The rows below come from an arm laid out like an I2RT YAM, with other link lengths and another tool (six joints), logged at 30 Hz.
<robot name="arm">
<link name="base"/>
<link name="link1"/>
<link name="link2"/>
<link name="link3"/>
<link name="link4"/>
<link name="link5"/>
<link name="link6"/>
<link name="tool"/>
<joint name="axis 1" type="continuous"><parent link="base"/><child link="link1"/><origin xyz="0.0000 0.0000 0.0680" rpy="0.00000 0.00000 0.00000"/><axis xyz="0 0 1"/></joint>
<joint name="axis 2" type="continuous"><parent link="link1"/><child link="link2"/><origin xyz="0.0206 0.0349 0.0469" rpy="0.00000 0.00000 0.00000"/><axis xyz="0 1 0"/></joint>
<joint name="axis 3" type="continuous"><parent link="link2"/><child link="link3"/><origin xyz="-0.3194 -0.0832 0.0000" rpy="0.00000 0.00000 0.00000"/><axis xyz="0 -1 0"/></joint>
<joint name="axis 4" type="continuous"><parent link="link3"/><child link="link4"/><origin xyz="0.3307 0.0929 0.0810" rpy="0.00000 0.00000 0.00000"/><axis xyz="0 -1 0"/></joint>
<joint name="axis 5" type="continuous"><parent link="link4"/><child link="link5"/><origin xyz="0.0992 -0.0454 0.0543" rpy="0.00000 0.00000 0.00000"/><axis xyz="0 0 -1"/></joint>
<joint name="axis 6" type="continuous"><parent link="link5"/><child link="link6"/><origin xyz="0.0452 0.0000 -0.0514" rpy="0.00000 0.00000 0.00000"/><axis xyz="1 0 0"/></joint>
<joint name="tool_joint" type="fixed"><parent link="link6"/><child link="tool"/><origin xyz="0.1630 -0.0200 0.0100" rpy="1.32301 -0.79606 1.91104"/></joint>
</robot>
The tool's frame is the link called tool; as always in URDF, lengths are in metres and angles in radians. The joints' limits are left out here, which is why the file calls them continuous.
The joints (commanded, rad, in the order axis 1, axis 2, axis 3, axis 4, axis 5, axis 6), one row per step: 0.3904 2.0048 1.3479 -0.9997 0.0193 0.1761; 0.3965 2.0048 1.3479 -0.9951 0.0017 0.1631; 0.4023 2.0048 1.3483 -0.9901 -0.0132 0.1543; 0.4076 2.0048 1.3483 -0.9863 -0.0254 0.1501; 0.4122 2.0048 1.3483 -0.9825 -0.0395 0.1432; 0.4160 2.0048 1.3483 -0.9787 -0.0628 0.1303; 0.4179 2.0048 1.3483 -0.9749 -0.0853 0.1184; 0.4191 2.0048 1.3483 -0.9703 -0.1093 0.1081; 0.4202 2.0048 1.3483 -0.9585 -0.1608 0.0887; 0.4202 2.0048 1.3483 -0.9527 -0.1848 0.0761; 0.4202 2.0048 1.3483 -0.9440 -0.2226 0.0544; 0.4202 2.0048 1.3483 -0.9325 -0.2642 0.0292; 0.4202 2.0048 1.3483 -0.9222 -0.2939 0.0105; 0.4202 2.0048 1.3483 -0.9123 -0.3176 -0.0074; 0.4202 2.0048 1.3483 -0.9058 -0.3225 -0.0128; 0.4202 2.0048 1.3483 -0.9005 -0.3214 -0.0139; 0.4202 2.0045 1.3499 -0.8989 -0.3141 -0.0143; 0.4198 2.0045 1.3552 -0.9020 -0.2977 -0.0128; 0.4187 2.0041 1.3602 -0.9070 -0.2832 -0.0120
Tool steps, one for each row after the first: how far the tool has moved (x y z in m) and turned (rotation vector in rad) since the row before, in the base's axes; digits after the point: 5 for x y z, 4 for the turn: -0.00082 0.00668 -0.00051 0.0189 0.0030 0.0176; -0.00041 0.00611 -0.00027 0.0164 0.0010 0.0134; -0.00073 0.00510 -0.00027 0.0130 0.0013 0.0086; -0.00077 0.00521 -0.00026 0.0149 0.0021 0.0105; -0.00135 0.00672 -0.00030 0.0239 0.0056 0.0151; -0.00099 0.00576 -0.00017 0.0231 0.0051 0.0123; -0.00080 0.00583 -0.00006 0.0247 0.0049 0.0100; -0.00095 0.01209 0.00032 0.0537 0.0082 0.0177; -0.00020 0.00551 0.00037 0.0256 0.0027 0.0114; -0.00041 0.00863 0.00086 0.0405 0.0038 0.0200; 0.00011 0.00972 0.00136 0.0457 0.0012 0.0235; 0.00066 0.00718 0.00126 0.0336 -0.0019 0.0176; 0.00103 0.00596 0.00120 0.0279 -0.0043 0.0170; 0.00147 0.00181 0.00034 0.0078 -0.0055 0.0052; 0.00157 0.00047 0.00004 0.0013 -0.0056 0.0010; 0.00174 -0.00085 0.00036 -0.0052 -0.0063 0.0003; 0.00272 -0.00269 0.00097 -0.0142 -0.0083 -0.0021; 0.00214 -0.00290 0.00116 -0.0132 -0.0061 -0.0022
